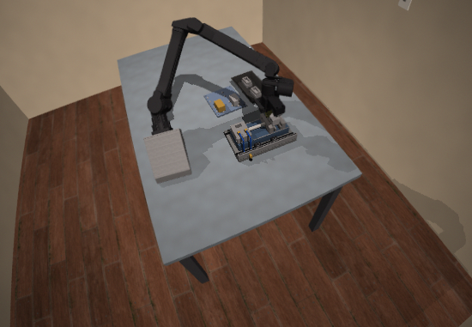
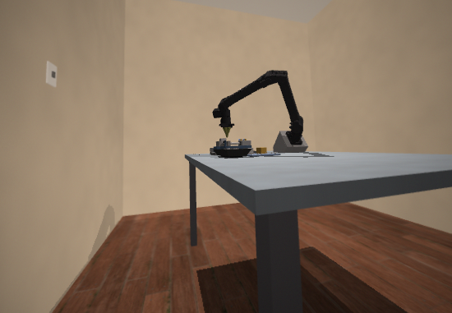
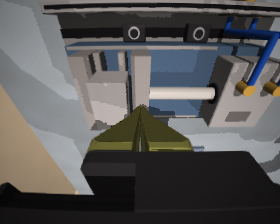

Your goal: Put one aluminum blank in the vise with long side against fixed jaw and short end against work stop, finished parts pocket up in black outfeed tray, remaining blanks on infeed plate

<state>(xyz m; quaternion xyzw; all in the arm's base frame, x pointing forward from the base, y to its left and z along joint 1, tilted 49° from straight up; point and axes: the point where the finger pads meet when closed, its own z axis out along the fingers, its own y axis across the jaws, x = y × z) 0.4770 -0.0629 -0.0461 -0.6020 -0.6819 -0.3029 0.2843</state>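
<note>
Now: hand 9 cm above the blue vise base and 4 cm past it. The rest, counted from my hand: yellow brass blank: 24 cm to the left, 17 cm behind, 10 cm below.
</note>
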